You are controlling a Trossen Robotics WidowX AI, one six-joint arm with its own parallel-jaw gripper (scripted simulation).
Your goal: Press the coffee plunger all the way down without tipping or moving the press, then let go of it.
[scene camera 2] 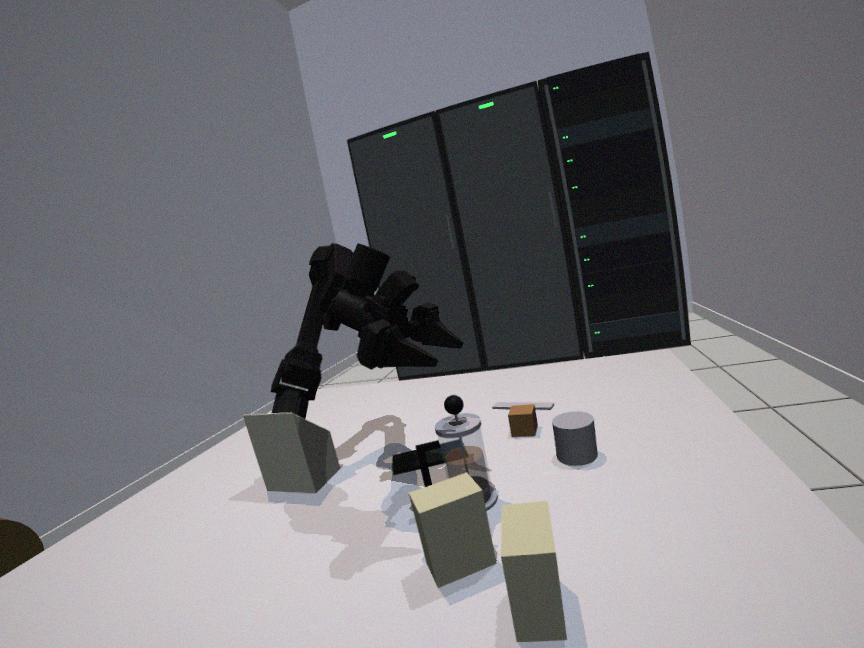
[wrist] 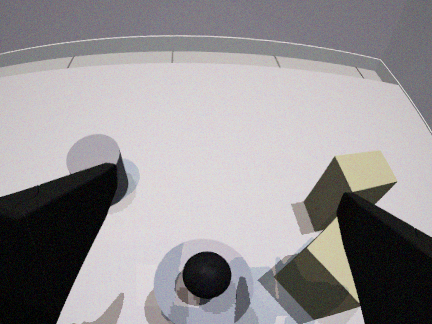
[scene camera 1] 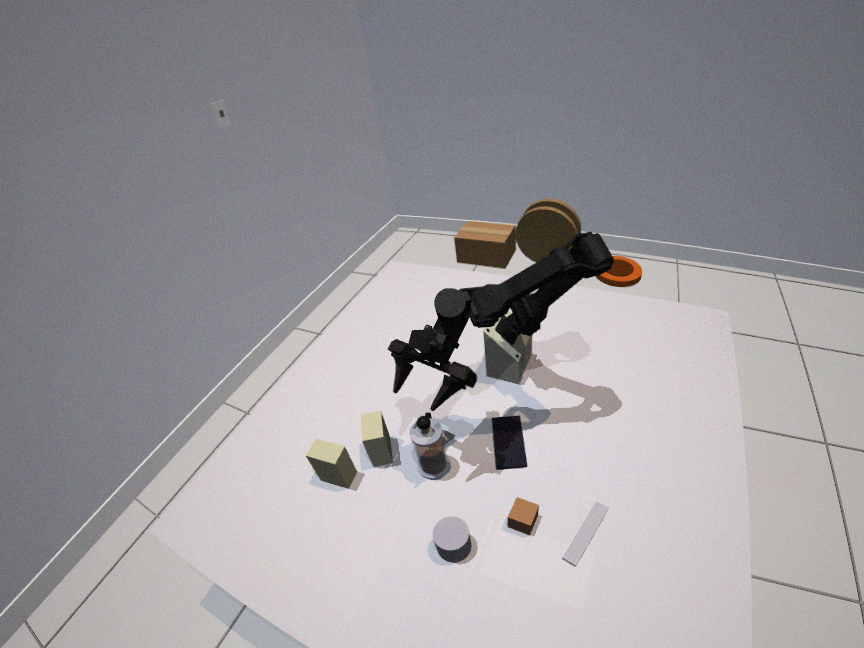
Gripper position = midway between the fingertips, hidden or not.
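Scene camera 2 gives you my gripper [scene camera 2: 450,353], which is open and holding nothing, along with a glass coffee press [scene camera 2: 460,439], a small brown cube [scene camera 2: 523,422], a grey cylinder [scene camera 2: 575,439] and a black flat slab [scene camera 2: 405,462]. In scene camera 1 there's a grey strip [scene camera 1: 577,548], and you get the slab [scene camera 1: 509,445], the press [scene camera 1: 433,463] and the cube [scene camera 1: 523,515] there too. As for the wrist view, the grey strip is out of frame in the wrist view, and the black flat slab is out of frame in the wrist view as well.
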